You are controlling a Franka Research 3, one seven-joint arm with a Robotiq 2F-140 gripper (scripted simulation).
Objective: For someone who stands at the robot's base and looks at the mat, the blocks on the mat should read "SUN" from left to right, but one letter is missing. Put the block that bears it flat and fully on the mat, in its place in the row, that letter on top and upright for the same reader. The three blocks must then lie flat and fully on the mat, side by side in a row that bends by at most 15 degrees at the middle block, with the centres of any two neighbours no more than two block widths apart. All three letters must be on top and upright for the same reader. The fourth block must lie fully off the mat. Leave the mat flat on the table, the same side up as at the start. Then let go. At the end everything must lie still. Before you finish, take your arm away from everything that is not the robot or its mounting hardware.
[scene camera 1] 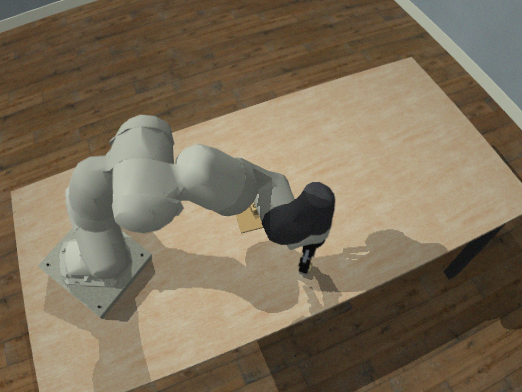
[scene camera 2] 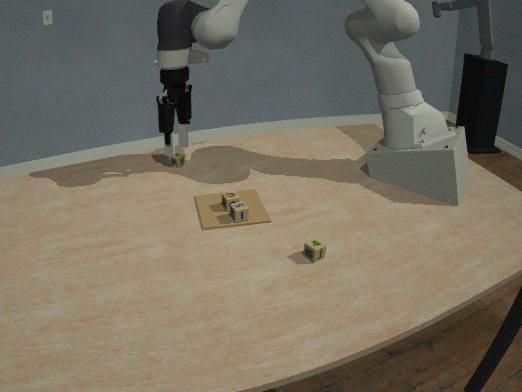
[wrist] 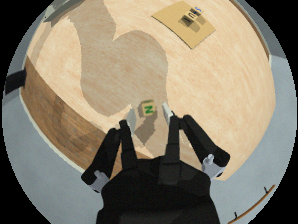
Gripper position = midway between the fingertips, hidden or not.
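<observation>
A mat (scene camera 2: 213, 215) is there for me to see. I also see my gripper (scene camera 2: 177, 151), and the wrist view gives me another look at the gripper (wrist: 148, 111).
</observation>
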